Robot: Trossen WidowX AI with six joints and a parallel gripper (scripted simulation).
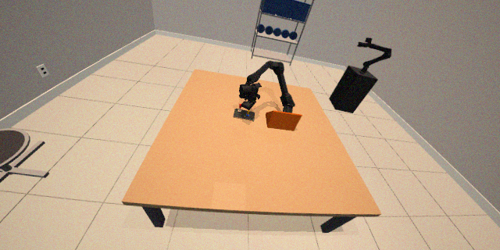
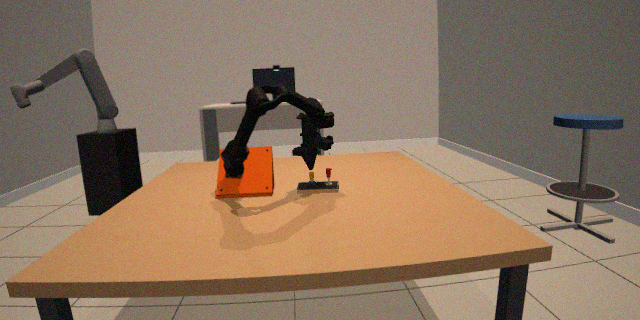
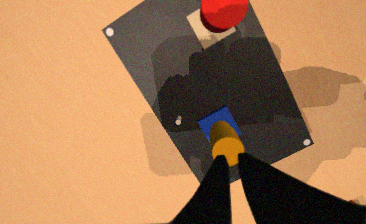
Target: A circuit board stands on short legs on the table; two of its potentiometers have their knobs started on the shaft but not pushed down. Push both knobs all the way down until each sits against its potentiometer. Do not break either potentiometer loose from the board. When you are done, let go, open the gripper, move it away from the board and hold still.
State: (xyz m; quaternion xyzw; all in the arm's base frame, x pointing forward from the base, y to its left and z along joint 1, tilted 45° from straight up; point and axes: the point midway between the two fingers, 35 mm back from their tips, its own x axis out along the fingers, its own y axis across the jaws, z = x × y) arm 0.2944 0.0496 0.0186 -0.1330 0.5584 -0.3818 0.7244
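My gripper tip is now 30 mm above the yellow knob. Also, from my gripper tip: red knob: 70 mm ahead, 30 mm to the right, 10 mm below.
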